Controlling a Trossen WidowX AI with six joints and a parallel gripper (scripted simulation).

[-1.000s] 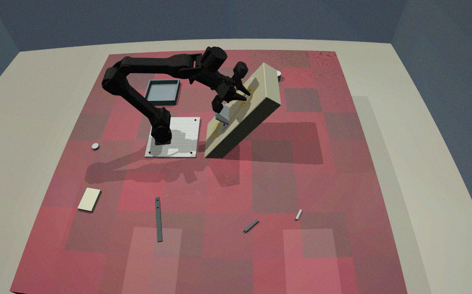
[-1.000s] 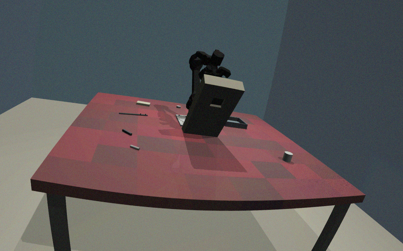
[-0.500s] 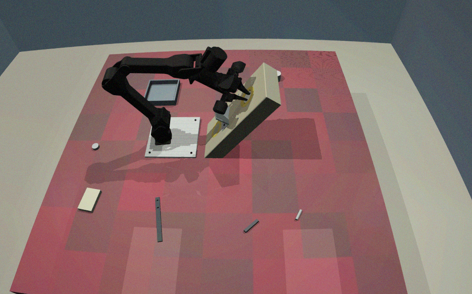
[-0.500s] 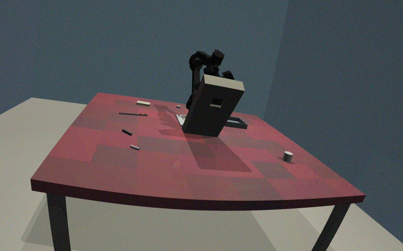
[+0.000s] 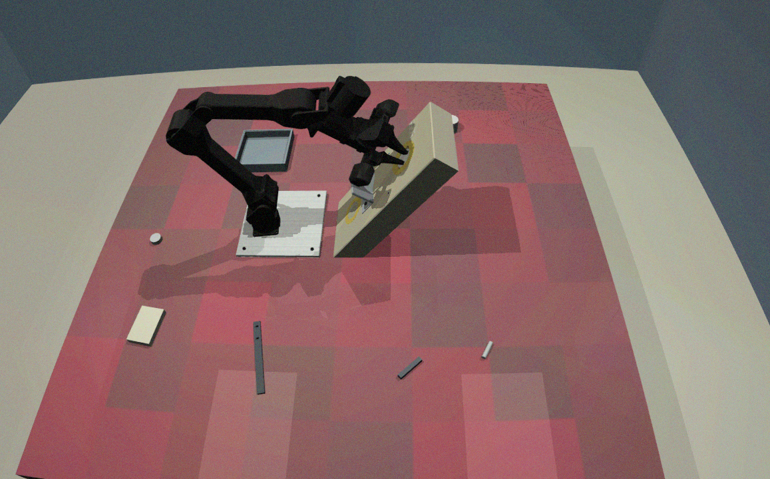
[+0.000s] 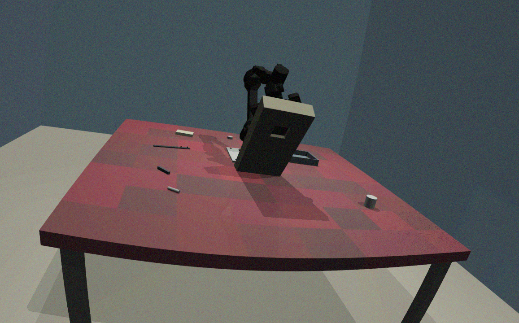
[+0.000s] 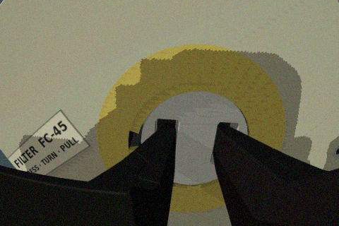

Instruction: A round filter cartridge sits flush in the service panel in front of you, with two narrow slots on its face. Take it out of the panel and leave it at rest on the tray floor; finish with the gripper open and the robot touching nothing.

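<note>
Right now my gripper tip is 1 cm short of the round filter cartridge and 1 cm above it. Also, from my gripper tip: beige service panel 8 cm below, 4 cm behind, 1 cm to the left; then short bar 37 cm to the right, 23 cm below, 4 cm behind; then grey shelf 9 cm below, 9 cm behind, 1 cm to the left.
</note>
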